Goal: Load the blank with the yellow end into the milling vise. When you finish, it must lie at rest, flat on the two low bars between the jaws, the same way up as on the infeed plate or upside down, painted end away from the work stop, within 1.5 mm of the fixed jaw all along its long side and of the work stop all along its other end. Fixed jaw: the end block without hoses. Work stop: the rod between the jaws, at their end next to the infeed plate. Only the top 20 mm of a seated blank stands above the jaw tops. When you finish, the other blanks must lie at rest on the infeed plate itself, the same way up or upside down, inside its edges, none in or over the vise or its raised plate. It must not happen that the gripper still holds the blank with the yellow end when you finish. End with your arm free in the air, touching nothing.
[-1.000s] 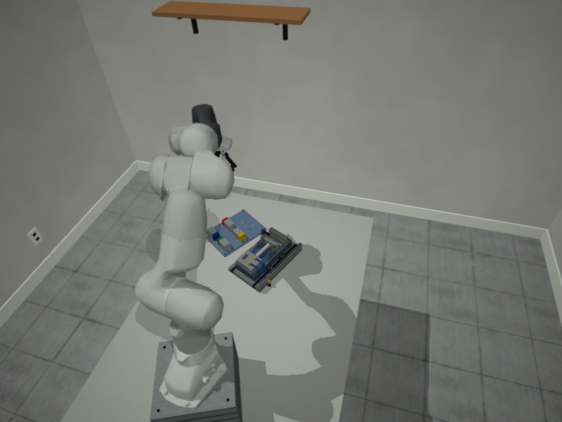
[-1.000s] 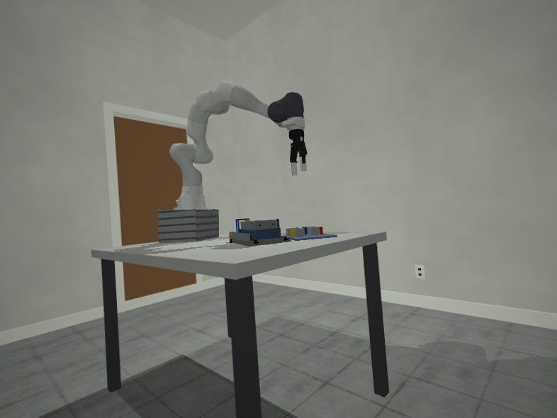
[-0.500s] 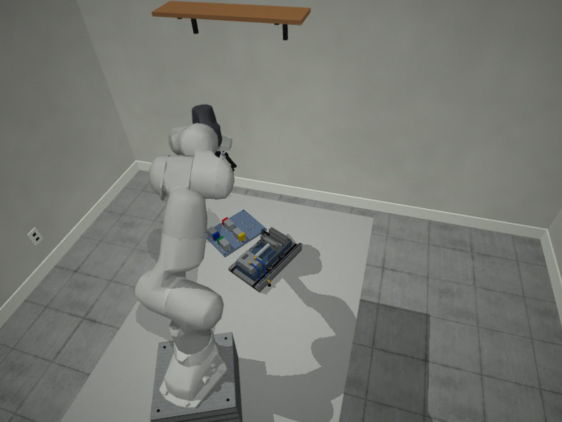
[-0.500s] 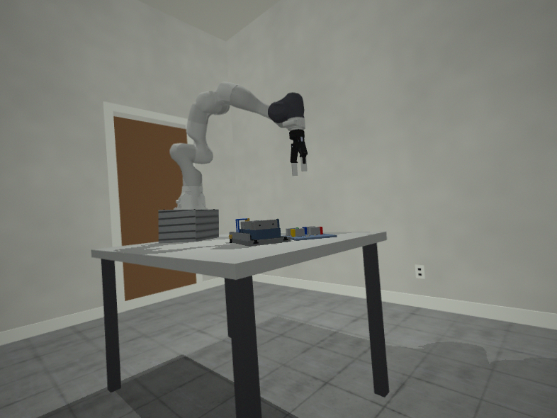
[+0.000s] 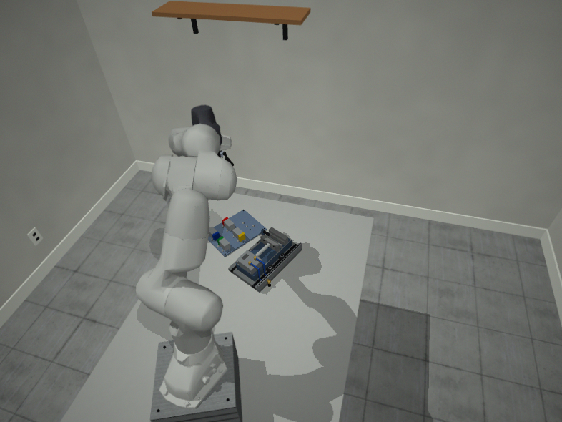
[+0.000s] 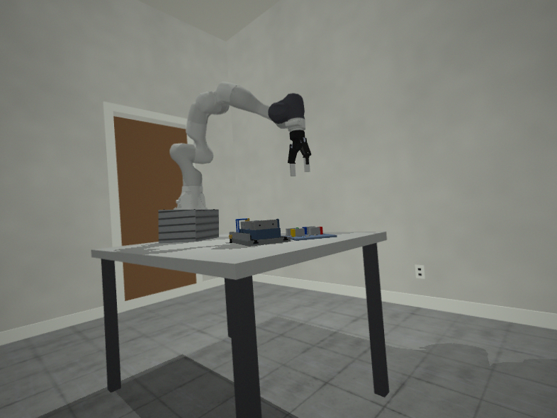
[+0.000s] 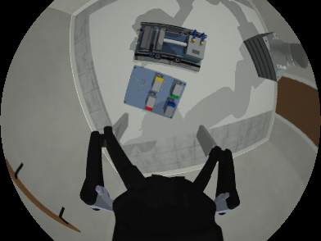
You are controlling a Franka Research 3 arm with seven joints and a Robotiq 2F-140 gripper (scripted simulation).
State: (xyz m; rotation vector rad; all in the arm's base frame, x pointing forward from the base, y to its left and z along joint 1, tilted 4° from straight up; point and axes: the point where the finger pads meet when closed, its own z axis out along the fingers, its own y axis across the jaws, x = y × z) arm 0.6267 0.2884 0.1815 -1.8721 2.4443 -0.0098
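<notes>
The yellow-ended blank lies 2 cm ahead of my hand, 6 cm to the right of it and 29 cm below it. From my hand the other things lie so: red-ended blank: 6 cm ahead, 2 cm to the left, 29 cm below; then blue-ended blank: 3 cm behind, 6 cm to the left, 29 cm below; then green-ended blank: 6 cm behind, 2 cm to the right, 29 cm below.
</notes>
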